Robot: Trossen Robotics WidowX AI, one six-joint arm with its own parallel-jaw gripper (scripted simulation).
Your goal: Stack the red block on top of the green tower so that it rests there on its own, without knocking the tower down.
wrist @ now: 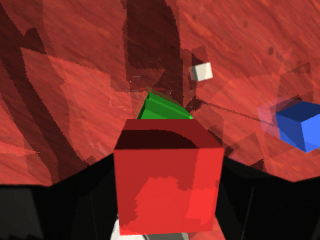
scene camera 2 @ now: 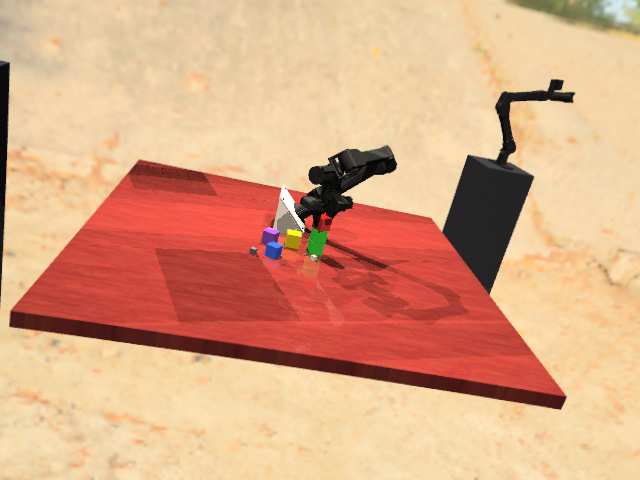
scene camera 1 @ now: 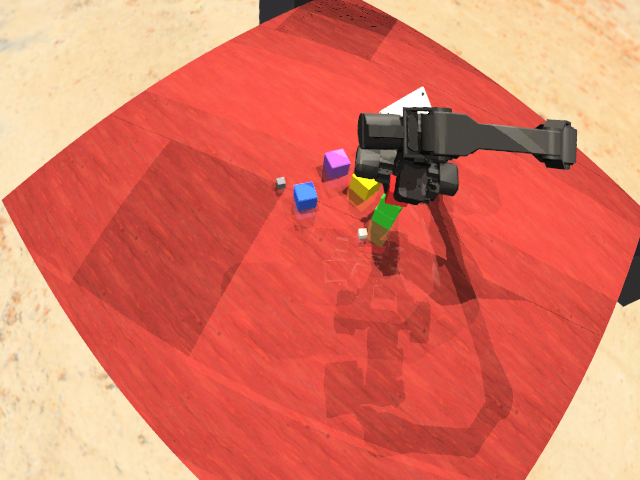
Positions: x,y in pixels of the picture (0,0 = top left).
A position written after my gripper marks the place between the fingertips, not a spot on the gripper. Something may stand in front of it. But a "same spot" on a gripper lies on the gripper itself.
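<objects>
My gripper is visible to me in scene camera 1 and scene camera 2, and also in the wrist view [161,155]. On my gripper, [scene camera 2: 321,204] and [scene camera 1: 384,173] are the same spot.
</objects>
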